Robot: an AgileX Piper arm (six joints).
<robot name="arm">
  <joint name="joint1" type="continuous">
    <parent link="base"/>
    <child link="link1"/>
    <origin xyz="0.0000 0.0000 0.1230" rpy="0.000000 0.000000 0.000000"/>
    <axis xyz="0 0 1"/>
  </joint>
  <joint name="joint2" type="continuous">
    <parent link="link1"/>
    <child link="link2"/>
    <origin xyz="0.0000 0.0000 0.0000" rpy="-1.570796 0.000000 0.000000"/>
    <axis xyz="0 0 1"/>
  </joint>
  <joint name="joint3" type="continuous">
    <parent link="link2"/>
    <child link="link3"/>
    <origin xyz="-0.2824 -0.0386 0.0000" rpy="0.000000 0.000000 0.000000"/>
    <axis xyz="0 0 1"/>
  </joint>
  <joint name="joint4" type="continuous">
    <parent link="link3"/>
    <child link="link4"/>
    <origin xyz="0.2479 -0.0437 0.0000" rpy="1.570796 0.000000 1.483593"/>
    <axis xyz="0 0 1"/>
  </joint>
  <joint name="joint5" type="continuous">
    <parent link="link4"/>
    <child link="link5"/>
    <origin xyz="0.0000 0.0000 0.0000" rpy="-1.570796 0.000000 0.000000"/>
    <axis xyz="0 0 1"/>
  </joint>
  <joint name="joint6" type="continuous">
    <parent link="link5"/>
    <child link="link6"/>
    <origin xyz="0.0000 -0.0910 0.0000" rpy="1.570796 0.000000 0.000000"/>
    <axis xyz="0 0 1"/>
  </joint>
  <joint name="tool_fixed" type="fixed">
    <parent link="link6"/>
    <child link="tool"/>
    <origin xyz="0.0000 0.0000 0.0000" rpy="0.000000 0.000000 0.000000"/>
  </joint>
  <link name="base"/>
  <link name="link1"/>
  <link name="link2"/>
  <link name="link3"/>
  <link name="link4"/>
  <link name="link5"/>
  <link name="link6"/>
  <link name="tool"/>
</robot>
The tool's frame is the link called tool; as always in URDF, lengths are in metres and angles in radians. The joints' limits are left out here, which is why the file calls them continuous.
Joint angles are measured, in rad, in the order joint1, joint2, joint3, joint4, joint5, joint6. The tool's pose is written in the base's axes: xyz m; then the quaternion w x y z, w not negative. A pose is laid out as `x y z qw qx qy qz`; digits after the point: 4 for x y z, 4 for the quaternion.
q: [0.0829 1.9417 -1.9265 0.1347 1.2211 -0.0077]
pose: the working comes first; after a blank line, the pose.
Where each joint sits with the arm in this pose, in the base's axes (m; each line is computed from the numbers above, not from the rounded line before):
joint1: 0.0000 0.0000 0.1230
joint2: 0.0000 0.0000 0.1230
joint3: 0.1379 0.0115 0.3722
joint4: 0.3855 0.0320 0.4121
joint5: 0.3855 0.0320 0.4121
joint6: 0.4217 0.0466 0.3299
the tool: 0.4217 0.0466 0.3299

0.4217 0.0466 0.3299 0.2062 -0.0349 0.9751 0.0745
